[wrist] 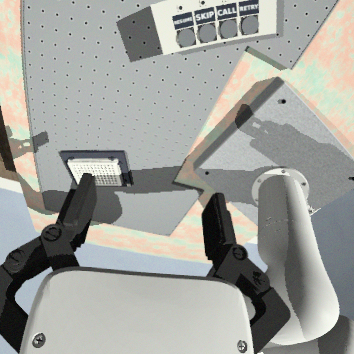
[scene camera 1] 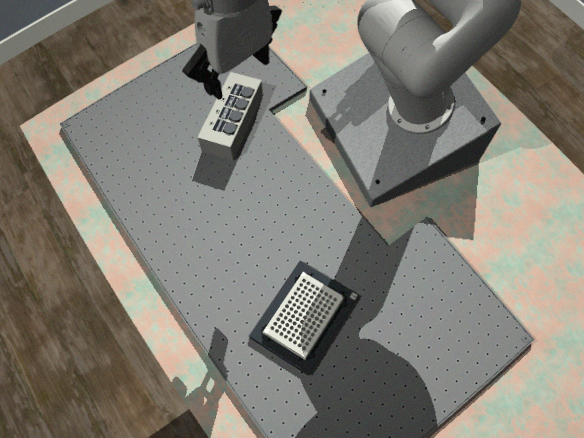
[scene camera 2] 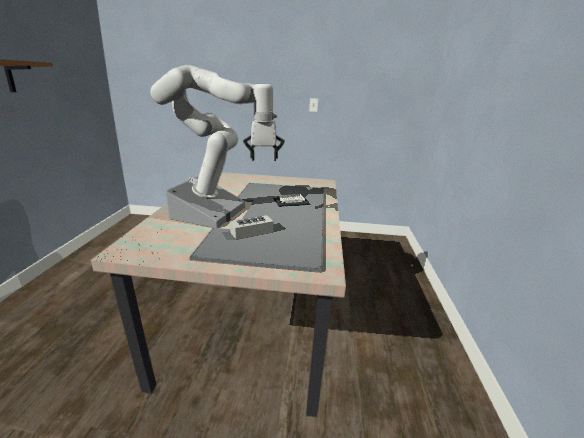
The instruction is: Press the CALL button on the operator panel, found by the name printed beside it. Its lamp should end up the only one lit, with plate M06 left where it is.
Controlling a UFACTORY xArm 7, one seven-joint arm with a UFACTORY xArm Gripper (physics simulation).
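Places are measured from the arm's base along level axes (x ahead, y left, z up), in centimetres.
Where they show: gripper, fingertip midpoint: (wrist: 153, 194) (scene camera 1: 237, 76) (scene camera 2: 264, 160); arm's base at its link origin: (wrist: 278, 189) (scene camera 1: 421, 103) (scene camera 2: 204, 191).
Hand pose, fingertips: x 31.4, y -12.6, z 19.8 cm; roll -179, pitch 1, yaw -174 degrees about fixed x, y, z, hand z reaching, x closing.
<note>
Things, the pixels of their top centre, and the offset from my fingertips. Level surfaces: height alone.
- operator panel at its top centre: (wrist: 216, 16) (scene camera 1: 230, 106) (scene camera 2: 251, 220) dy -11.0, dx -3.3, dz -23.0 cm
- CALL button at its top centre: (wrist: 228, 28) (scene camera 1: 241, 103) dy -10.3, dx -5.5, dz -23.0 cm
- white well plate at its top centre: (scene camera 1: 304, 313) (wrist: 95, 174) (scene camera 2: 291, 197) dy +29.2, dx +10.3, dz -25.9 cm
- dark holder at its top centre: (scene camera 1: 304, 314) (wrist: 95, 173) (scene camera 2: 291, 198) dy +29.2, dx +10.3, dz -26.4 cm
- grey perforated board at its surface level: dz -28.6 cm
The operator panel (scene camera 1: 207, 131) (scene camera 2: 250, 231) (wrist: 163, 31) is a pale block with a row of round grey buttons. The wrist view reads RESUME, SKIP, CALL, RETRY from left to right. The CALL button (scene camera 1: 241, 103) (wrist: 228, 29) is third, between SKIP and RETRY. The small lamp spots that show look dark; the tops of some are cut off in the wrist view. My gripper (scene camera 1: 241, 78) (scene camera 2: 264, 159) (wrist: 153, 194) is open and empty, high above the table. The white well plate (scene camera 1: 302, 315) (scene camera 2: 292, 199) (wrist: 95, 171) lies apart from the panel; its M06 name is not readable.
The plate sits in a dark holder (scene camera 1: 329, 332) (wrist: 125, 162) on the grey perforated board (scene camera 1: 200, 240) (scene camera 2: 295, 250) (wrist: 100, 100). The arm's wedge-shaped base (scene camera 1: 345, 150) (scene camera 2: 190, 212) (wrist: 235, 150) stands beside the board. Arm shadows cross the board near the plate.
</note>
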